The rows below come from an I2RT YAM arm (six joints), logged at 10 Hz.
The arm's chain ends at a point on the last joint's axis. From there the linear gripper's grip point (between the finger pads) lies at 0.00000 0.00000 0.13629 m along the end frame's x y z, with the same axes.
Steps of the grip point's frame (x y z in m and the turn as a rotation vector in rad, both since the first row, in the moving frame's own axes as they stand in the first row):
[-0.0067, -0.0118, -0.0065, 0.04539, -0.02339, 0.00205]
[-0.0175, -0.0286, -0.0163, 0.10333, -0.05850, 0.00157]
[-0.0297, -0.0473, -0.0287, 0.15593, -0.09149, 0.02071]
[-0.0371, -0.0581, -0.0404, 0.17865, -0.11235, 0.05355]
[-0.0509, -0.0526, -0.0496, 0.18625, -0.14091, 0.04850]
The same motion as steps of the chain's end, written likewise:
[-0.0035, -0.0056, -0.0063, 0.04539, -0.02339, 0.00205]
[-0.0096, -0.0145, -0.0153, 0.10333, -0.05850, 0.00157]
[-0.0175, -0.0260, -0.0265, 0.15593, -0.09149, 0.02071]
[-0.0226, -0.0335, -0.0374, 0.17865, -0.11235, 0.05355]
[-0.0325, -0.0270, -0.0459, 0.18625, -0.14091, 0.04850]

